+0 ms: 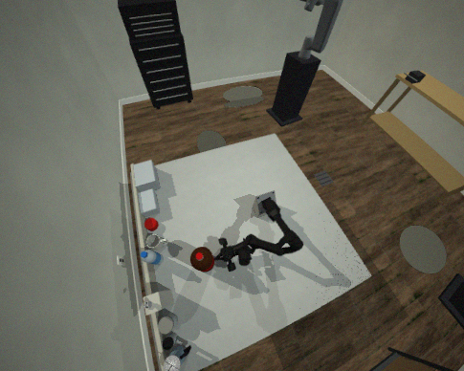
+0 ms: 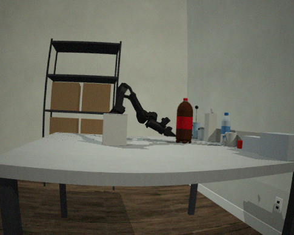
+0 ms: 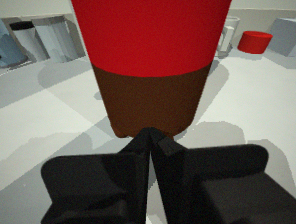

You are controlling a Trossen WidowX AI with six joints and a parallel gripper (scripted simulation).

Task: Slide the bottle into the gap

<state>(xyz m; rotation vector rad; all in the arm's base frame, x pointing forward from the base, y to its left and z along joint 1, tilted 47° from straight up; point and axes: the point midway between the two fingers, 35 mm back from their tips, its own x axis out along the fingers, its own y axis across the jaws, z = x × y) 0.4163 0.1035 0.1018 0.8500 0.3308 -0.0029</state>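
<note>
Now: hand 8 cm short of the brown cola bottle, 2 cm to the left of it and 9 cm below it. From my hand the other things lie so: french press: 37 cm ahead, 32 cm to the left, 8 cm above; then water bottle: 34 cm ahead, 16 cm to the right, 5 cm above.
</note>
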